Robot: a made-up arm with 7 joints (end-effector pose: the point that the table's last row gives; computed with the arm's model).
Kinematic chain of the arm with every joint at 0, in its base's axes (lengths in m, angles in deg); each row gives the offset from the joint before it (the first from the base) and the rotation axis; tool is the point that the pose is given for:
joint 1: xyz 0 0 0.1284 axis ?
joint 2: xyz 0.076 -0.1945 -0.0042 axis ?
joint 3: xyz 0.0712 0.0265 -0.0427 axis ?
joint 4: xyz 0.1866 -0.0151 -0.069 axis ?
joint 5: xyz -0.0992 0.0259 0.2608 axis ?
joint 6: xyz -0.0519 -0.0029 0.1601 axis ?
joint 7: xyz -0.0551 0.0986 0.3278 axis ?
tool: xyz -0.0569 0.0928 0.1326
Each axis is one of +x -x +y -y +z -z.
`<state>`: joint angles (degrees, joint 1 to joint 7).
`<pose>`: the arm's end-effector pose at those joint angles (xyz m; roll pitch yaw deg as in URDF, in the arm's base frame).
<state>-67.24 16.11 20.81 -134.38 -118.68 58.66 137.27</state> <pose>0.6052 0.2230 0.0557 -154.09 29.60 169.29</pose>
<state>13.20 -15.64 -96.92 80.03 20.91 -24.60 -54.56</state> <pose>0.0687 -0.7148 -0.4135 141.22 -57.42 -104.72</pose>
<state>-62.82 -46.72 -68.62 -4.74 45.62 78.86 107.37</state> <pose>0.1806 -0.6044 -0.4434 -95.08 3.29 105.99</pose>
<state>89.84 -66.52 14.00 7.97 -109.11 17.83 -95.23</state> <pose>0.1522 0.0185 0.8430 -69.41 7.94 -98.17</pose>
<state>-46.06 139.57 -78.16 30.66 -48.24 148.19 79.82</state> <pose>0.2008 -0.2317 0.4982 104.91 54.82 99.31</pose>
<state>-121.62 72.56 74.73 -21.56 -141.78 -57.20 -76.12</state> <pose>0.4468 0.1968 -0.2643 73.63 -39.44 94.43</pose>
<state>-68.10 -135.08 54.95 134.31 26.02 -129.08 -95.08</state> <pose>-0.4535 -0.2750 -0.0933 -158.33 19.62 146.95</pose>
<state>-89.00 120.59 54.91 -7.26 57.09 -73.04 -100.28</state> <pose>-0.2556 0.0475 0.1133 -169.11 -24.30 92.03</pose>
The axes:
joint 1: -y
joint 2: -y
joint 3: -x
joint 4: +z
joint 5: +z
joint 6: +y
joint 7: +x

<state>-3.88 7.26 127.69 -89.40 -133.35 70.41 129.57</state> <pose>0.2859 0.1105 -0.4727 -86.17 -22.38 -106.92</pose>
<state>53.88 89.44 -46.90 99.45 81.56 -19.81 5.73</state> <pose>-0.5650 -0.9151 0.3146 123.71 47.55 -22.55</pose>
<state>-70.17 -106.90 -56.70 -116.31 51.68 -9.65 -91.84</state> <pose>-0.3919 -0.4497 -0.5161 119.49 -39.05 -125.89</pose>
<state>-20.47 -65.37 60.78 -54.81 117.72 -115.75 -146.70</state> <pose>0.1313 -0.0186 0.0309 -84.06 -14.70 38.13</pose>
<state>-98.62 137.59 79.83 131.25 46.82 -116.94 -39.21</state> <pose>0.2615 -0.1509 0.7095 15.77 -24.76 74.44</pose>
